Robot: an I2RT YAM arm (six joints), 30 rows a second.
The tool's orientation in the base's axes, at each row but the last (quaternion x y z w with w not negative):
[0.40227, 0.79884, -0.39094, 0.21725]
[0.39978, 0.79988, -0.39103, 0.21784]
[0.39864, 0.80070, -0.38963, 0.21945]
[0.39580, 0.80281, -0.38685, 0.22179]
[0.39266, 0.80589, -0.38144, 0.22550]
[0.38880, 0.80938, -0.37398, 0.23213]
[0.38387, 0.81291, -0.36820, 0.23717]
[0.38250, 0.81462, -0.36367, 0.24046]
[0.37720, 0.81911, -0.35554, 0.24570]
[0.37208, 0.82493, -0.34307, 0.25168]
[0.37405, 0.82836, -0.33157, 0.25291]
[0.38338, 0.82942, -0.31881, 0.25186]
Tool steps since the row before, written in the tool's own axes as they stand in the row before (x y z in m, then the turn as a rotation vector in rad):
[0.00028, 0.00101, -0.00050, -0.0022, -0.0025, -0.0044]
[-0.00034, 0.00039, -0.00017, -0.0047, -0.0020, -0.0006]
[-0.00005, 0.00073, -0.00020, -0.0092, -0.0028, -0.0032]
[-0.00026, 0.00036, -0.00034, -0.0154, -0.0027, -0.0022]
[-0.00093, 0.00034, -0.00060, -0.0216, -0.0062, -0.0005]
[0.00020, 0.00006, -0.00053, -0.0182, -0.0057, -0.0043]
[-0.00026, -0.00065, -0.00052, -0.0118, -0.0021, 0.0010]
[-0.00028, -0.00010, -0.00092, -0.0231, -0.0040, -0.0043]
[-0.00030, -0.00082, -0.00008, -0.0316, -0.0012, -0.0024]
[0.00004, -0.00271, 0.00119, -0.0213, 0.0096, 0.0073]
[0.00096, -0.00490, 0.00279, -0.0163, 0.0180, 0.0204]
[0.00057, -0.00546, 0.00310, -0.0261, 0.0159, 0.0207]
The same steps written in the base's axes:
[0.00064, 0.00091, -0.00034, -0.0009, 0.0016, 0.0052]
[0.00051, 0.00012, 0.00015, 0.0011, -0.0025, 0.0044]
[0.00061, 0.00041, -0.00017, 0.0030, -0.0028, 0.0093]
[0.00043, 0.00029, 0.00022, 0.0068, -0.0064, 0.0127]
[0.00078, 0.00018, 0.00083, 0.0077, -0.0120, 0.0173]
[-0.00011, 0.00053, 0.00017, 0.0058, -0.0073, 0.0172]
[-0.00042, 0.00001, 0.00077, 0.0054, -0.0070, 0.0081]
[-0.00002, 0.00054, 0.00080, 0.0100, -0.0088, 0.0198]
[-0.00048, -0.00045, 0.00058, 0.0175, -0.0127, 0.0232]
[-0.00197, -0.00220, 0.00024, 0.0214, -0.0102, 0.0060]
[-0.00395, -0.00408, -0.00070, 0.0273, -0.0134, -0.0089]
[-0.00414, -0.00471, -0.00062, 0.0314, -0.0194, -0.0019]

